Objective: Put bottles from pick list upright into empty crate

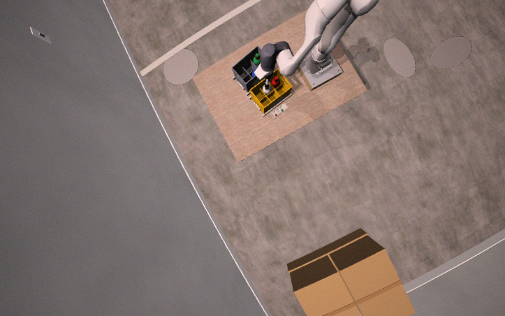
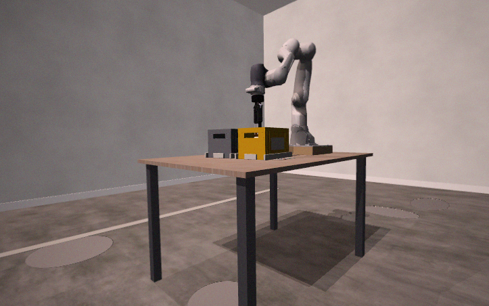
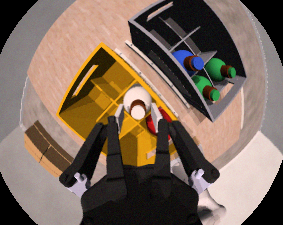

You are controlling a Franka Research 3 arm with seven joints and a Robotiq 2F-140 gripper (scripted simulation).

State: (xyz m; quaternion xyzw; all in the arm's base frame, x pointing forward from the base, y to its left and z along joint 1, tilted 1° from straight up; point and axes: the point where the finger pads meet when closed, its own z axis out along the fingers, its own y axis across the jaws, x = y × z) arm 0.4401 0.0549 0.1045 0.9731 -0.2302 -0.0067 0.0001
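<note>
Now: hand 80 mm above the white bottle. The rest, counted from my hand: blue bottle: 150 mm to the right, 80 mm below, 40 mm ahead; then yellow crate: 90 mm below, 40 mm to the left, 10 mm behind; then red bottle: 80 mm below, 80 mm behind, 30 mm to the right.
</note>
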